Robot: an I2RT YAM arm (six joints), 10 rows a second.
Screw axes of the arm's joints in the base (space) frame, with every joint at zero. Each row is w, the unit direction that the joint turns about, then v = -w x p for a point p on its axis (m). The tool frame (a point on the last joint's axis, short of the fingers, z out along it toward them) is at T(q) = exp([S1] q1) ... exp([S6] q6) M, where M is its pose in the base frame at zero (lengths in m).
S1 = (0, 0, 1, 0, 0, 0)
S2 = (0, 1, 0, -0.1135, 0, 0.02)
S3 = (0, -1, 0, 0.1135, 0, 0.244)
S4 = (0, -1, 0, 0.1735, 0, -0.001)
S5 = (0, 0, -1, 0, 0.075, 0)
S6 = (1, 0, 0, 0, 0.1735, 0)
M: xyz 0.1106 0 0.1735 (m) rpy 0 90 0 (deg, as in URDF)
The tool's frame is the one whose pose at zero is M.
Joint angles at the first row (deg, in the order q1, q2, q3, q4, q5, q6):
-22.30 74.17 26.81 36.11 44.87 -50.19
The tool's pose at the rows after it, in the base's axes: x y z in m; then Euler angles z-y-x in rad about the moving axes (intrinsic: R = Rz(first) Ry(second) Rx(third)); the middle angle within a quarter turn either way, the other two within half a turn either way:
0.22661, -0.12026, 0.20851, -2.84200, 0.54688, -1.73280
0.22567, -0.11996, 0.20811, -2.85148, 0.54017, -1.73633
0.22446, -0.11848, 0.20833, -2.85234, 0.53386, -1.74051
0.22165, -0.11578, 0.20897, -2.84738, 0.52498, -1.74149
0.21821, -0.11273, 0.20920, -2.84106, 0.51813, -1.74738
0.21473, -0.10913, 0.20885, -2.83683, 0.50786, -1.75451
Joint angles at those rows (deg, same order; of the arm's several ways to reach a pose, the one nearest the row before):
-22.31 74.18 26.80 36.12 45.11 -50.30
-22.28 73.95 26.72 35.59 45.59 -50.32
-22.06 73.36 26.56 34.77 45.75 -50.37
-21.72 72.15 26.04 33.93 45.83 -50.76
-21.37 70.71 25.42 32.67 45.66 -50.83
-20.86 69.26 24.76 31.28 45.74 -50.93

